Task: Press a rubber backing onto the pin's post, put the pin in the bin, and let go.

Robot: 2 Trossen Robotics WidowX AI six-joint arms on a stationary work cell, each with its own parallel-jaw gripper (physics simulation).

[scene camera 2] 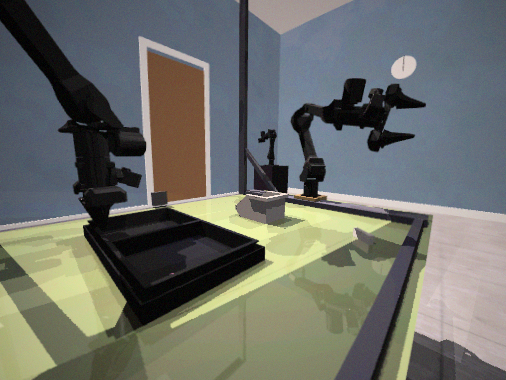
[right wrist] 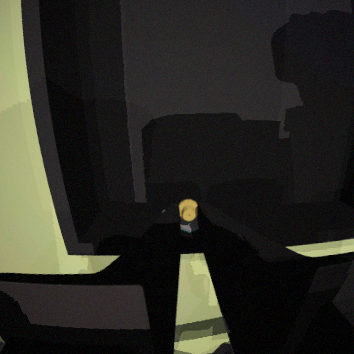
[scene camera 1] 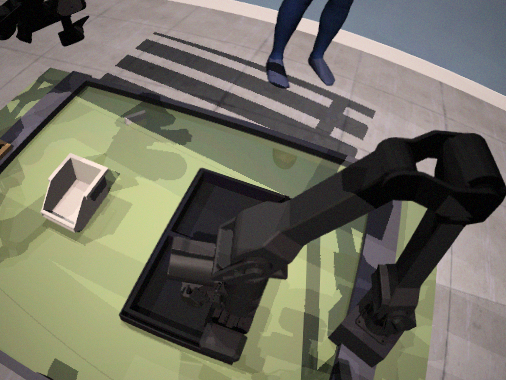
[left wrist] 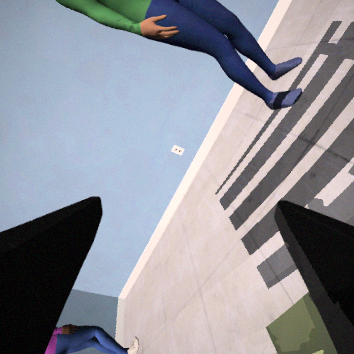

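Pixels of known places: left gripper, fingertip midpoint: (scene camera 2: 420, 120) (left wrist: 189, 207); right gripper, fingertip midpoint: (scene camera 2: 102, 229) (right wrist: 187, 211) (scene camera 1: 232, 321); left arm's base, link origin: (scene camera 2: 310, 195); right arm's base, link origin: (scene camera 1: 378, 321).
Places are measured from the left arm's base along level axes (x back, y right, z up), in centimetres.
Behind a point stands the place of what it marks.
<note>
A small gold-brown round piece, the rubber backing (right wrist: 188, 210) @(x -70.8, y 8.9, z 0.0 cm), shows between the fingertips of my right gripper (right wrist: 187, 211) @(x -71.2, y 8.8, z -0.6 cm) (scene camera 2: 102, 223) @(x -71.2, y 8.8, z -0.6 cm), which is shut on it. This gripper points down over one end of the black two-compartment tray (scene camera 1: 125, 316) @(x -54.4, y 16.5, z -0.6 cm) (scene camera 2: 200, 281) @(x -64.5, y -21.4, z -1.2 cm) (right wrist: 41, 110) @(x -66.4, y 14.8, z 0.6 cm); its fingertips are hidden in scene camera 1. A small grey-teal piece (right wrist: 186, 228) @(x -72.0, y 8.9, z -0.2 cm), perhaps part of the pin, shows just below the backing; the fingers hide the rest. The pale bin (scene camera 1: 89, 171) @(x -31.4, y -6.3, z 2.1 cm) (scene camera 2: 272, 211) @(x -32.6, y -6.6, z 0.0 cm) stands apart from the tray. My left gripper (scene camera 2: 419, 120) @(x -8.0, y -35.4, z 25.6 cm) (left wrist: 189, 207) @(x -8.0, y -35.4, z 25.6 cm) is open and empty, raised far from the tray.
A small white block (scene camera 1: 135, 118) @(x -28.0, y -29.3, z -2.0 cm) (scene camera 2: 364, 239) @(x -28.8, y -30.5, z -2.5 cm) lies near the dark table frame (scene camera 1: 220, 119) @(x -47.7, y -38.5, z -1.5 cm) (scene camera 2: 395, 300) @(x -50.1, y -40.4, z -1.2 cm). A small grey square piece (scene camera 2: 159, 198) @(x -50.3, y 33.1, z 0.2 cm) shows behind the tray in scene camera 2. The right arm reaches across the tray in scene camera 1 and hides part of it.
</note>
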